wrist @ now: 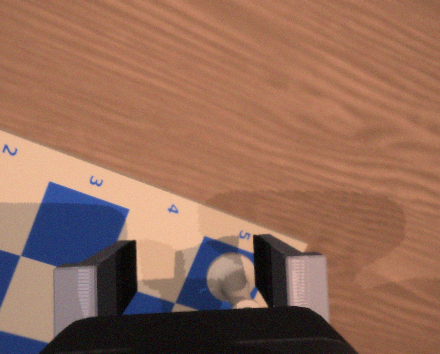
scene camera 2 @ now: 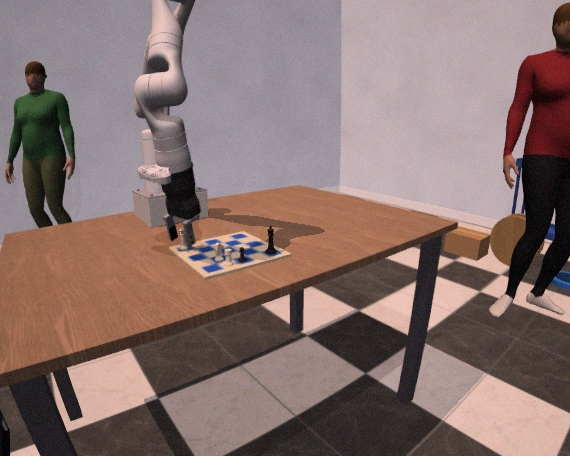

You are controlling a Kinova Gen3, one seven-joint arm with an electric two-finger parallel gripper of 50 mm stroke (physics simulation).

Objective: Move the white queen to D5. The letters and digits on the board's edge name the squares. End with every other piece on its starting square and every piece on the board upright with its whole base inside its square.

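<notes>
The tall white piece, seemingly the white queen, stands upright on the blue corner square by the number 5 of the chessboard. My gripper is open, with its fingers lowered on both sides of this piece. In the wrist view the piece is between the fingers, much closer to the right finger, with a wide gap to the left one. Its top is hidden by the gripper body. The letters on the board's edge cannot be read.
Two smaller white pieces, a small black piece and a tall black king stand on the board. The board lies on a wooden table. Two people stand beyond the table.
</notes>
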